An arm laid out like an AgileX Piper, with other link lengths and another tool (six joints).
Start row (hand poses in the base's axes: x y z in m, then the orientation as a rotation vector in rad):
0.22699, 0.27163, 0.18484, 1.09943, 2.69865, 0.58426
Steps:
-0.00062, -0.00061, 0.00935, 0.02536, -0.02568, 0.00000
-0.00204, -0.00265, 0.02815, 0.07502, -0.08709, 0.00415
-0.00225, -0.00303, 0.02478, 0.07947, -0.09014, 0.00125
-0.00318, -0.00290, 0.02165, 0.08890, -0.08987, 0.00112
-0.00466, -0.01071, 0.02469, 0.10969, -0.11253, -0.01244
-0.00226, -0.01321, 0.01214, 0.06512, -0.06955, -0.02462
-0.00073, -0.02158, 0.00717, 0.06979, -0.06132, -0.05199
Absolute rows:
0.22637, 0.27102, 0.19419, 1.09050, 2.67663, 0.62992
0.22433, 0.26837, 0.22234, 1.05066, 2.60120, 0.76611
0.22208, 0.26534, 0.24712, 1.01147, 2.51482, 0.90244
0.21890, 0.26244, 0.26877, 0.97310, 2.42053, 1.04446
0.21424, 0.25173, 0.29346, 0.93631, 2.28462, 1.20519
0.21198, 0.23852, 0.30560, 0.92802, 2.18559, 1.28830
0.21125, 0.21694, 0.31277, 0.95287, 2.06841, 1.35803

